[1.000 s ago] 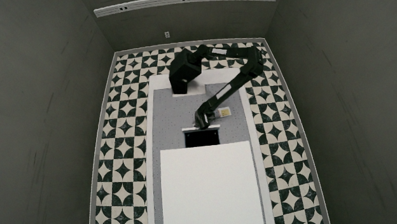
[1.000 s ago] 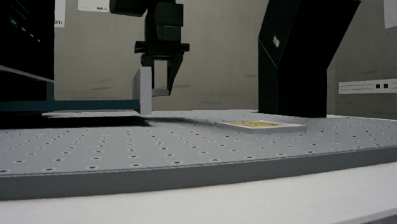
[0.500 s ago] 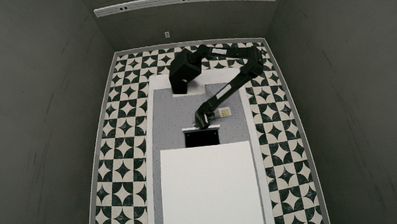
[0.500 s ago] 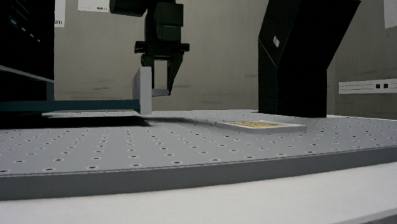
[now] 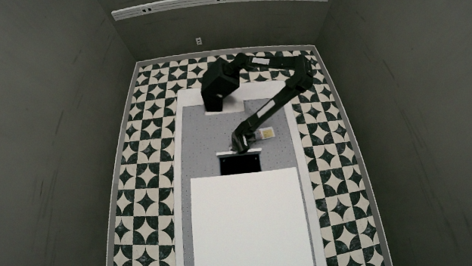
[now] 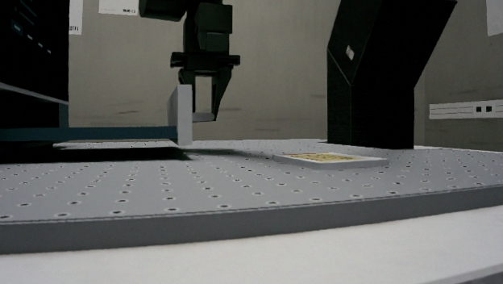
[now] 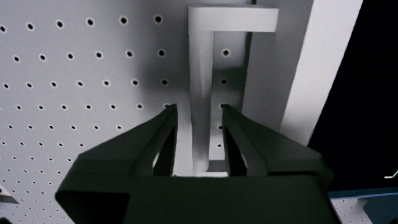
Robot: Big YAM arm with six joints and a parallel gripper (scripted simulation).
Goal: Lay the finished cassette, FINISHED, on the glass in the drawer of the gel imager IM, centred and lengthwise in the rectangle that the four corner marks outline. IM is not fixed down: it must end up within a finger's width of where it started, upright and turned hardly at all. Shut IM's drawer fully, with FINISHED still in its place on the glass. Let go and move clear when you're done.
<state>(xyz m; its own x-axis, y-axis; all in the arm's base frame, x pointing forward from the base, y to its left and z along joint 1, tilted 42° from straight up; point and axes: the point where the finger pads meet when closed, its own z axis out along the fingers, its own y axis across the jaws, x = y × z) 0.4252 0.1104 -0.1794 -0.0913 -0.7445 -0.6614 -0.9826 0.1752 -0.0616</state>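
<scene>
The cassette FINISHED is 21 cm to the left of my hand, 7 cm behind it and 5 cm below it. From my hand the other things lie so: drawer: 16 cm ahead, 2 cm below, 1 cm to the right.
</scene>
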